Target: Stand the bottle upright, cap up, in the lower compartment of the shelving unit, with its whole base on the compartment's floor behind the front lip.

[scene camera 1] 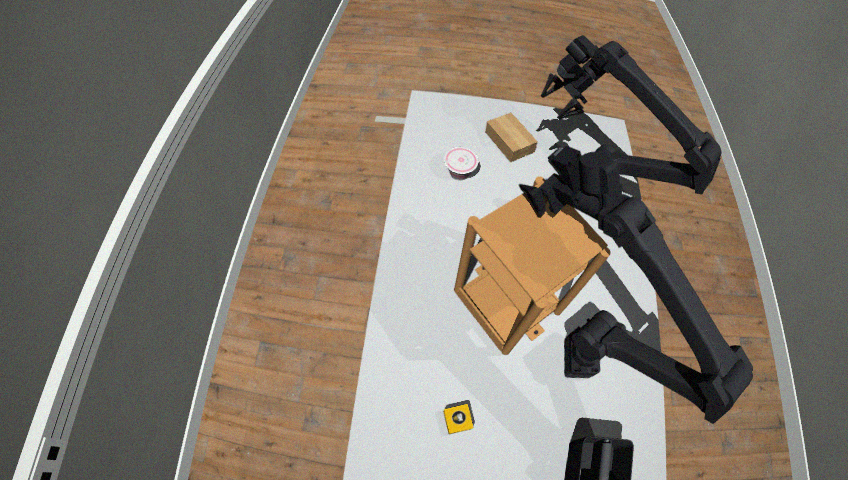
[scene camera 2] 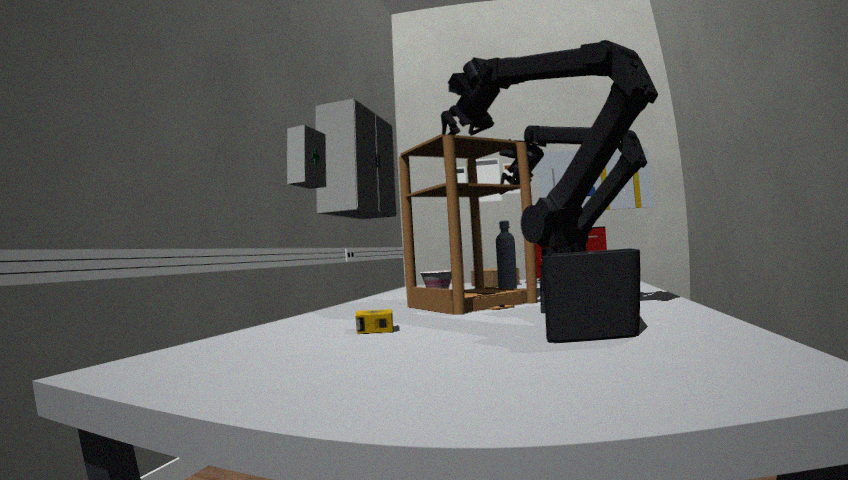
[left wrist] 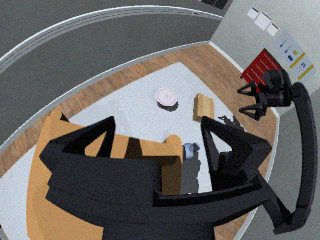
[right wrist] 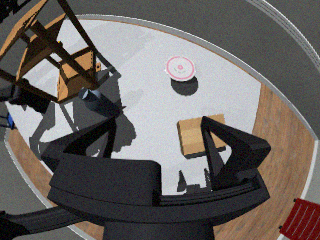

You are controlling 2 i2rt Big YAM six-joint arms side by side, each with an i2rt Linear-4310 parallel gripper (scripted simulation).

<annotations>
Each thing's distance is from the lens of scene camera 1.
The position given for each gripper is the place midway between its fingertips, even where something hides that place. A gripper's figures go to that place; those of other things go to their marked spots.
left gripper [scene camera 1: 534,172]: 96 cm
right gripper [scene camera 1: 549,107]: 131 cm
</annotations>
